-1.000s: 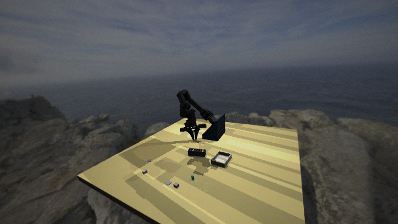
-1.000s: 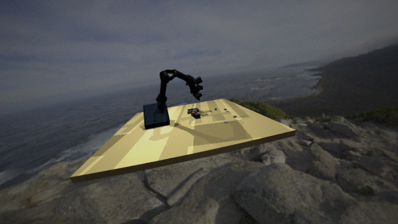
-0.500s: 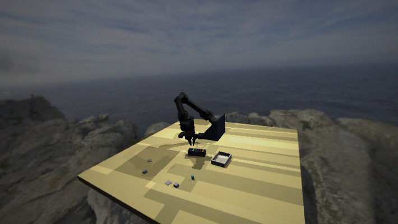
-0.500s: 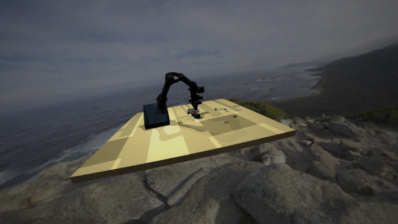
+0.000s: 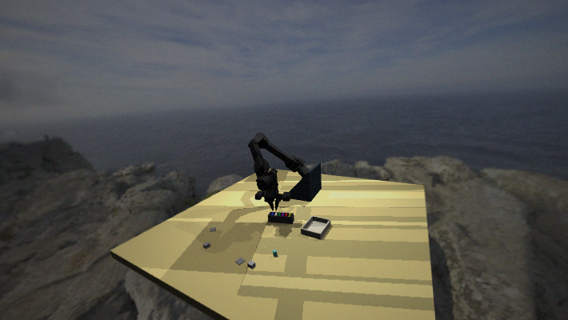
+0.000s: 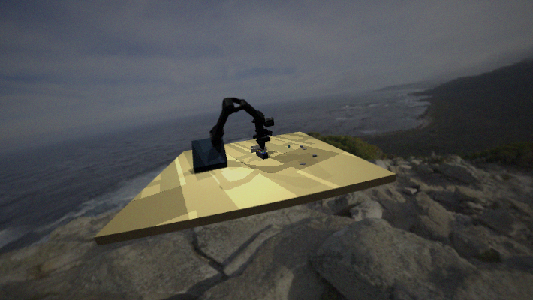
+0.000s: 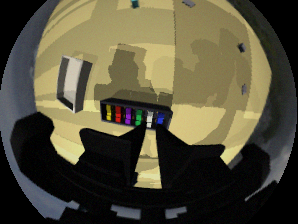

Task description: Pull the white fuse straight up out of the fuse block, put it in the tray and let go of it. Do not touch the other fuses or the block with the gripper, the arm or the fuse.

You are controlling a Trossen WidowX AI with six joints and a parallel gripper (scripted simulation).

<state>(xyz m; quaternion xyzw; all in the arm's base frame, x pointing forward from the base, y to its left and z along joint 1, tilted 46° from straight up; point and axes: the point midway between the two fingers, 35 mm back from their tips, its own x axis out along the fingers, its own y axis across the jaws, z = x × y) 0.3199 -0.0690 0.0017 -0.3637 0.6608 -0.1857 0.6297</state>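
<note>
My gripper tip is 40 mm above the white fuse. From my gripper tip the other things lie so: tray 10 mm behind, 230 mm to the left, 60 mm below; then teal cylinder 230 mm ahead, 140 mm to the left, 50 mm below.
</note>
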